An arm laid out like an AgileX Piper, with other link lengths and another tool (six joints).
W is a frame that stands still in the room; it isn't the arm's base.
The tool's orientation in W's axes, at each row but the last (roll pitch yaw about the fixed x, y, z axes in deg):
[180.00 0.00 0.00]
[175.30 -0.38 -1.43]
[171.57 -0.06 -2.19]
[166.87 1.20 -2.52]
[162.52 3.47 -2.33]
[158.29 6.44 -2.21]
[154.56 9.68 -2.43]
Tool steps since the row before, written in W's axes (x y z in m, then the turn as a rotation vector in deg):
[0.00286 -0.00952 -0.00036 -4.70 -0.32 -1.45]
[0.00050 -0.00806 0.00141 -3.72 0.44 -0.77]
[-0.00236 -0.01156 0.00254 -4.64 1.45 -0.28]
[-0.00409 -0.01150 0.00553 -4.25 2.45 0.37]
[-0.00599 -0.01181 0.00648 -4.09 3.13 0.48]
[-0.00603 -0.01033 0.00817 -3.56 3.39 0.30]
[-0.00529 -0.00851 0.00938 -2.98 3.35 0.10]
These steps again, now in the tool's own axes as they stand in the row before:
[0.00286 0.00952 0.00036 -4.70 0.32 1.45]
[0.00071 0.00813 -0.00074 -3.73 -0.41 0.71]
[-0.00191 0.01189 -0.00081 -4.69 -1.30 0.09]
[-0.00370 0.01260 -0.00266 -4.36 -2.14 -0.79]
[-0.00589 0.01333 -0.00223 -4.24 -2.76 -1.10]
[-0.00651 0.01258 -0.00305 -3.70 -3.06 -1.09]
[-0.00643 0.01150 -0.00385 -3.09 -3.09 -1.00]

